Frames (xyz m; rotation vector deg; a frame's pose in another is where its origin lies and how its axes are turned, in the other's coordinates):
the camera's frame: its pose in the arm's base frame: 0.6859 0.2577 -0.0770 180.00 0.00 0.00
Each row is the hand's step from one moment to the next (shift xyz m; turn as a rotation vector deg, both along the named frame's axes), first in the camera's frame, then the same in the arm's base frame.
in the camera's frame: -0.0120 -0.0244 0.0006 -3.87 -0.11 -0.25
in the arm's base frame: -0.0120 0.0244 -0.0006 -3.87 0.11 0.25
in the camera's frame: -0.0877 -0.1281 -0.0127 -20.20 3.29 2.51
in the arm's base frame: -0.0877 0.1281 0.0127 -20.20 -3.29 -2.51
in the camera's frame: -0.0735 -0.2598 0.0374 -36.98 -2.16 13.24
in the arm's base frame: -0.0735 0.2598 -0.0374 -36.98 2.16 -13.24
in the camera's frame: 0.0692 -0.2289 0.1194 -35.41 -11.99 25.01
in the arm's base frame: 0.0692 0.2289 -0.1194 -35.41 11.99 -25.01
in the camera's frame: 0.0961 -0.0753 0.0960 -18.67 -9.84 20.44
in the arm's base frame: 0.0961 0.0753 -0.0960 -18.67 9.84 -20.44
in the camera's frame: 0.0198 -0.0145 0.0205 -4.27 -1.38 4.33
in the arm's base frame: 0.0198 0.0145 -0.0205 -4.27 1.38 -4.33
